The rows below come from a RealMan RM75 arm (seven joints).
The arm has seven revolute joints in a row. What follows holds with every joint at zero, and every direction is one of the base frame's.
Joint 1 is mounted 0.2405 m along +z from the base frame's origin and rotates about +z.
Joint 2 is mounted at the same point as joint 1 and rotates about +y.
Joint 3 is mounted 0.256 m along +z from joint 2 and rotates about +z.
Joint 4 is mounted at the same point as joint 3 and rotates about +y.
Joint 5 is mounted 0.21 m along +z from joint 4 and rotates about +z.
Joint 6 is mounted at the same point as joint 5 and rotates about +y.
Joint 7 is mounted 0.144 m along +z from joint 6 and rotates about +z.
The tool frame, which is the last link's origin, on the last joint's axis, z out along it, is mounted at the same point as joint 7; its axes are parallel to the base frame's.
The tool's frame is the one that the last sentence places.
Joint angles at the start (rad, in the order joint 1, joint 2, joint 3, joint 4, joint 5, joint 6, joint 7): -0.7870, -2.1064, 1.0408, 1.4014, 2.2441, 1.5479, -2.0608
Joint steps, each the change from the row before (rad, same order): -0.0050, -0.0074, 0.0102, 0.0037, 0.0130, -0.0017, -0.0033; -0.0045, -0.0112, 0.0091, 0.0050, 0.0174, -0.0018, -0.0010; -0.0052, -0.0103, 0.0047, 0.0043, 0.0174, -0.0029, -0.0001; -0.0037, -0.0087, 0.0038, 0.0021, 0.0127, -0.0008, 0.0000; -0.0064, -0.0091, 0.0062, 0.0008, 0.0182, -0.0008, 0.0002; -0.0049, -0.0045, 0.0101, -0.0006, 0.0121, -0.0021, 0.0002; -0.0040, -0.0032, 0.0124, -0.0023, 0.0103, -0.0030, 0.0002; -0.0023, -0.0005, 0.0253, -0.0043, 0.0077, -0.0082, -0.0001; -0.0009, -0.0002, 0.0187, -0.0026, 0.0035, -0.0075, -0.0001; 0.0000, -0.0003, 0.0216, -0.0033, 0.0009, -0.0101, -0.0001; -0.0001, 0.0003, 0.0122, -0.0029, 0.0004, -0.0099, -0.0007; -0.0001, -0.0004, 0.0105, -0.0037, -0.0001, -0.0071, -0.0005
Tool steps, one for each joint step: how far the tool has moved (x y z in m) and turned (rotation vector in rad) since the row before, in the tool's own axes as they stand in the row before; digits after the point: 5 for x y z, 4 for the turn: 0.00203, 0.00233, 0.00351, -0.0030, -0.0089, 0.0085; 0.00184, 0.00283, 0.00408, -0.0022, -0.0097, 0.0098; 0.00189, 0.00179, 0.00321, 0.0018, -0.0074, 0.0084; 0.00122, 0.00186, 0.00280, -0.0015, -0.0058, 0.0053; 0.00154, 0.00197, 0.00356, -0.0016, -0.0111, 0.0089; 0.00141, 0.00163, 0.00301, -0.0025, -0.0104, 0.0104; 0.00108, 0.00169, 0.00318, -0.0037, -0.0109, 0.0104; 0.00122, 0.00256, 0.00458, -0.0064, -0.0147, 0.0169; 0.00108, 0.00182, 0.00321, -0.0039, -0.0084, 0.0122; 0.00130, 0.00222, 0.00372, -0.0049, -0.0066, 0.0128; 0.00082, 0.00064, 0.00214, 0.0006, -0.0022, 0.0061; 0.00053, 0.00098, 0.00218, -0.0022, -0.0022, 0.0043
